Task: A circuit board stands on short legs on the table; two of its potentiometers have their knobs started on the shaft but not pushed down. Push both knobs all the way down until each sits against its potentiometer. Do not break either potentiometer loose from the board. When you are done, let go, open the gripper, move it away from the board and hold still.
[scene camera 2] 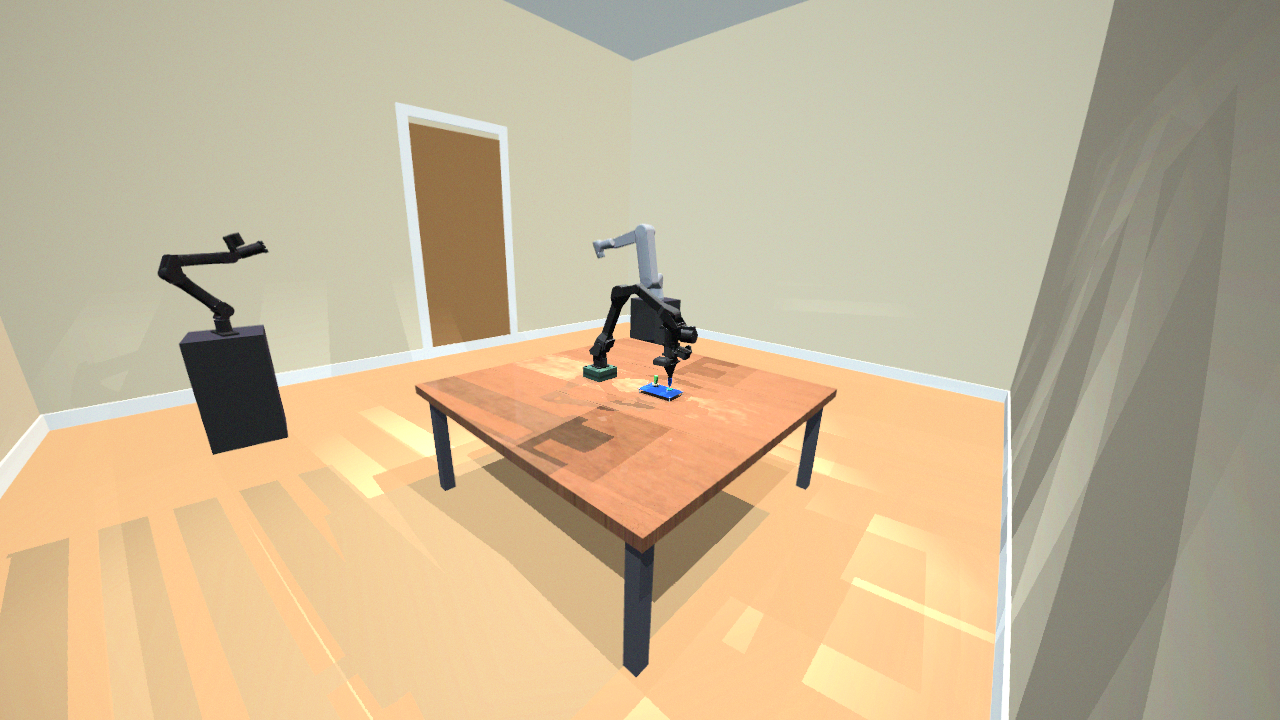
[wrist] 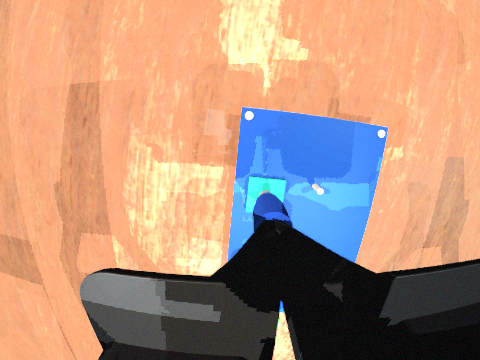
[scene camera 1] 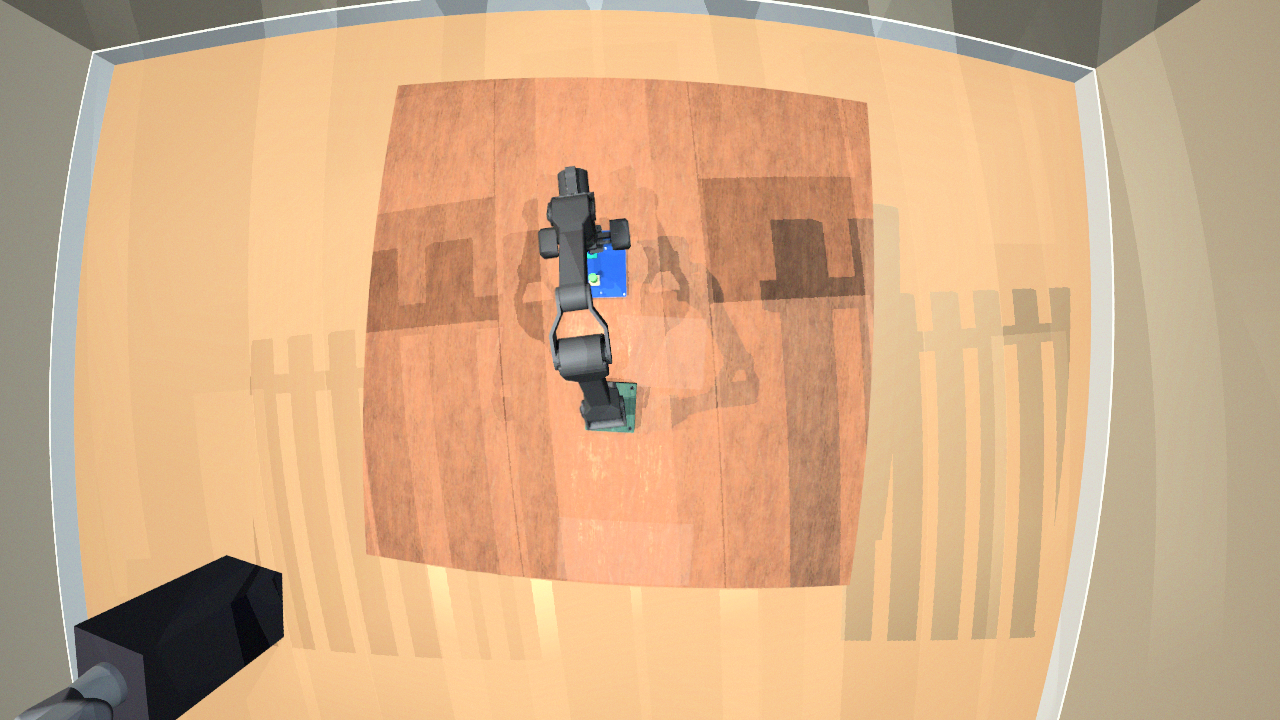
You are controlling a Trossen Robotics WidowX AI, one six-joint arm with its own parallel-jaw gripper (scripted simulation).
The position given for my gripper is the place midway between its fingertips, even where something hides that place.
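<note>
My gripper (scene camera 1: 589, 247). Scene camera 2, gripper again (scene camera 2: 670, 377). Wrist view, gripper (wrist: 271, 229) plus blue knob (wrist: 268, 207).
</note>
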